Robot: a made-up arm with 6 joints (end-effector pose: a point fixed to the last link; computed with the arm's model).
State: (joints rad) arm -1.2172 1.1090 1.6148 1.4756 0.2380 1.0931
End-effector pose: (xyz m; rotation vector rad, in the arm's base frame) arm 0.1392 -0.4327 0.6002 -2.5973 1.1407 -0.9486
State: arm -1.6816 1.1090 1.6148 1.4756 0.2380 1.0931
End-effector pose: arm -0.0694 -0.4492 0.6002 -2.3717 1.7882 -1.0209
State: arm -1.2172 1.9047 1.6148 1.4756 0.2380 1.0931
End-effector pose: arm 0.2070 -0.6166 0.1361 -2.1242 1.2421 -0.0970
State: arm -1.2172 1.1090 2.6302 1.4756 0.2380 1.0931
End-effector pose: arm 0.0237 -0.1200 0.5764 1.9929 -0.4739 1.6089
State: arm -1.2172 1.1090 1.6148 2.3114 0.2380 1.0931
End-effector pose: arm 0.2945 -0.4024 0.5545 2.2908 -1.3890 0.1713
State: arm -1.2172 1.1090 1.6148 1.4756 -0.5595 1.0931
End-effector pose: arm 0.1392 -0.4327 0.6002 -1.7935 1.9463 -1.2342
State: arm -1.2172 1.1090 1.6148 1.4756 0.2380 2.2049
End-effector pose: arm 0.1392 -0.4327 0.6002 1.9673 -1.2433 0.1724
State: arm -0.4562 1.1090 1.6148 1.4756 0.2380 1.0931
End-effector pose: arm 0.3992 -0.2174 0.6002 -2.6604 0.0887 -0.7478
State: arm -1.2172 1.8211 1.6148 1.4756 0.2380 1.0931
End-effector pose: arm 0.2062 -0.6144 0.1904 -2.1820 1.2399 -0.1786
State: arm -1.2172 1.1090 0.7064 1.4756 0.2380 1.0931
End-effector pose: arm 0.2048 -0.6107 0.3657 -2.0439 1.2422 0.0100
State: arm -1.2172 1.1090 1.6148 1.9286 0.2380 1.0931
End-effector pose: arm 0.2260 -0.4069 0.5897 2.5741 -1.3591 0.5430
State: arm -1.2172 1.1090 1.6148 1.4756 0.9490 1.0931
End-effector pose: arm 0.1392 -0.4327 0.6002 -3.0143 0.2363 -0.5572
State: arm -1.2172 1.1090 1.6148 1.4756 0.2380 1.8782
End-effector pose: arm 0.1392 -0.4327 0.6002 2.2428 -1.2782 0.3970
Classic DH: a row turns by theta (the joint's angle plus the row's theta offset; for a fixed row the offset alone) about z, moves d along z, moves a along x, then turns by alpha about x. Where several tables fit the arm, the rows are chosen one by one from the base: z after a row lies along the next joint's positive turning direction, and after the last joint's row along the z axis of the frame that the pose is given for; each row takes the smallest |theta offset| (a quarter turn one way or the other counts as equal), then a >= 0, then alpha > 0; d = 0 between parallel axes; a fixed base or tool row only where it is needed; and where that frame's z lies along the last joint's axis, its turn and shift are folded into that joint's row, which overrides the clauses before.
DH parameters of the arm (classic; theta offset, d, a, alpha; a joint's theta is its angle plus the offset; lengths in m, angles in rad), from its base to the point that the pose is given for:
joint 1: 0 0.135 0 -1.5708
joint 2: -1.5708 0 0.345 3.1416
joint 3: 0 0 0 -1.5708
joint 4: 0 -0.278 0 1.5708
joint 5: 0 0.203 0 -1.5708
joint 6: 1.5708 0 0 1.5708
tool (fixed): -1.5708 0 0 0

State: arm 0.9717 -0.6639 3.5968 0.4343 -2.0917 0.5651
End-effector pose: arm 0.0071 -0.3162 0.1193 1.0853 -1.6520 0.0620
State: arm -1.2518 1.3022 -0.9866 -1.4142 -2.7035 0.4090
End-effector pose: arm -0.0305 -0.0087 0.1491 -2.3212 0.2619 -1.2389
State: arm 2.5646 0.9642 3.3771 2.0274 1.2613 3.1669
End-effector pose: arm -0.0109 -0.0997 0.3809 -1.0908 0.7378 -2.2085
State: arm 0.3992 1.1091 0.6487 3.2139 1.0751 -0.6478
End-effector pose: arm 0.4294 0.4009 0.1520 -2.1903 0.2700 2.0564
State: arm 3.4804 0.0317 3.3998 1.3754 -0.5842 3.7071
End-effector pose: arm 0.1899 0.1087 0.2233 -1.7396 -0.7874 0.7052
